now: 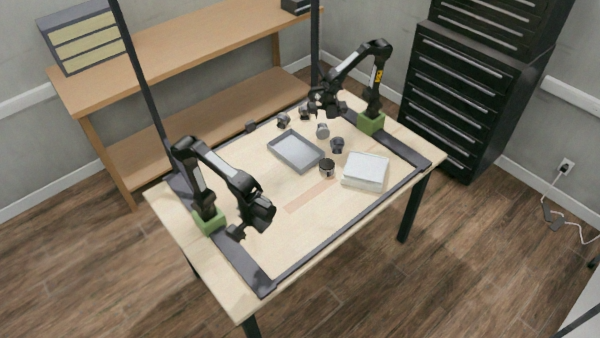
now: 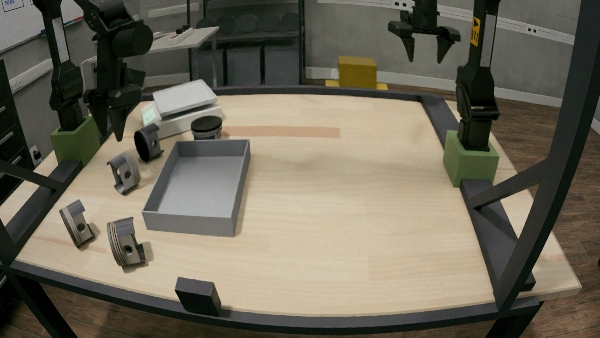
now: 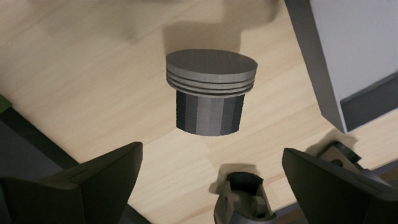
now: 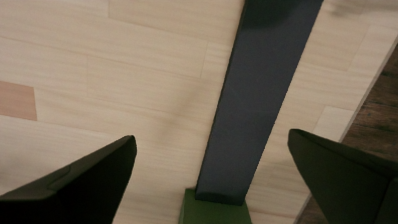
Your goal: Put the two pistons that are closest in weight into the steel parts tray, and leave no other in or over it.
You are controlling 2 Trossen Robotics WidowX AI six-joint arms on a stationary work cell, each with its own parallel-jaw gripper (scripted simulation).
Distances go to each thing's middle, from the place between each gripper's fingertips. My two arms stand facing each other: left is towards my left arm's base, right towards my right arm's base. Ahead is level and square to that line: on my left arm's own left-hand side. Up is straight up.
Scene:
My left hand is 310 mm short of the grey pan (image 2: 170, 100), 90 mm above it and 30 mm to the left of it. Round my left hand: white scale (image 2: 179, 122) 310 mm ahead, 110 mm below, 30 mm to the right; then steel parts tray (image 2: 199, 178) 180 mm to the right, 130 mm below.
My right hand is 340 mm past the steel parts tray, 450 mm to the right of it and 190 mm above it. Round my right hand: white scale (30 mm behind, 610 mm to the left, 160 mm below); grey pan (30 mm behind, 600 mm to the left, 140 mm below).

